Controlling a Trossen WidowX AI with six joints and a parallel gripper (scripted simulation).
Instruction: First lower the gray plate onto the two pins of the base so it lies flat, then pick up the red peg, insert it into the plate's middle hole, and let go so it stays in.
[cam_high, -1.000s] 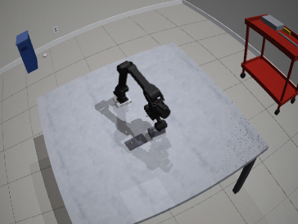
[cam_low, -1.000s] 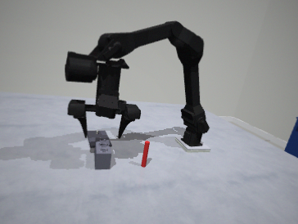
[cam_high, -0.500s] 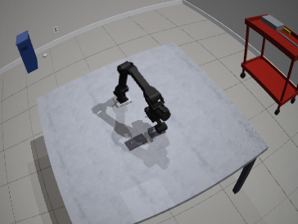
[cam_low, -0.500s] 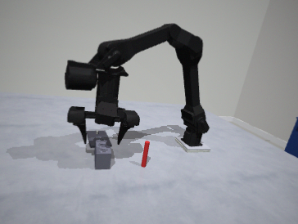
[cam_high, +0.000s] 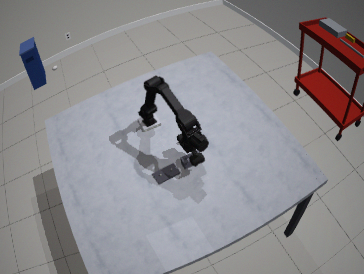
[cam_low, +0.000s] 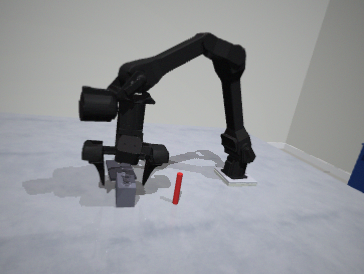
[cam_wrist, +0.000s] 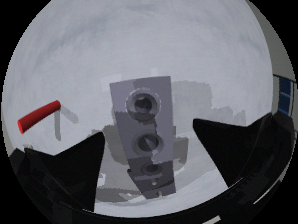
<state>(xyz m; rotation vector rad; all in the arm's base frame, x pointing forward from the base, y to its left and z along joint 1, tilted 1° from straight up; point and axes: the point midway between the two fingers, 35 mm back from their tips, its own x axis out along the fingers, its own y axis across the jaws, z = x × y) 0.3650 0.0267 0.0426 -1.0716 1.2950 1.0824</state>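
The gray plate is 10 mm above my gripper tip. The rest, counted from my gripper tip: red peg: 120 mm behind, 60 mm to the left, 10 mm above.
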